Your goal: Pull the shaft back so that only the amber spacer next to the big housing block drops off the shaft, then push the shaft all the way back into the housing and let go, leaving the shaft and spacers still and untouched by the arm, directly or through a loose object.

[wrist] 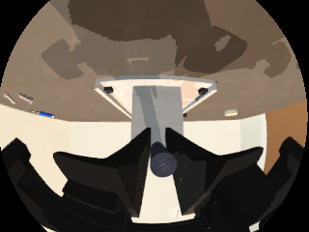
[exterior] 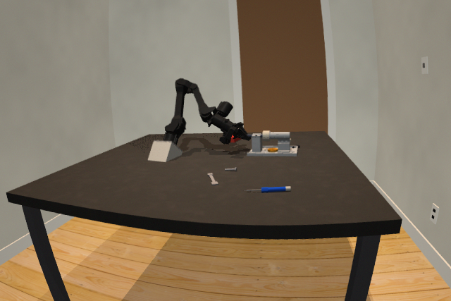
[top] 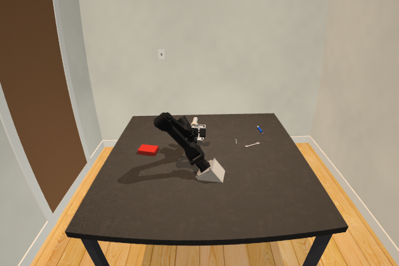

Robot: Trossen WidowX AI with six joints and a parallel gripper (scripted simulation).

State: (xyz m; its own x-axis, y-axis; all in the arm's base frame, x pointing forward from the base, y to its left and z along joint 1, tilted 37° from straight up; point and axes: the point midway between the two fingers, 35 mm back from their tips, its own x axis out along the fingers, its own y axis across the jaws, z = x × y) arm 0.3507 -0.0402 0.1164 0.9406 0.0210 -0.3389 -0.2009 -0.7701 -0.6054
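Right now my hand is 70 mm short of the dark shaft and 10 mm to the left of it. From my hand the other things lie so: bolt 40 mm behind, 300 mm to the right, 70 mm below; then shaft fixture 140 mm ahead, 30 mm to the right, 30 mm below; then amber spacer 140 mm ahead, 30 mm to the right, 70 mm below.
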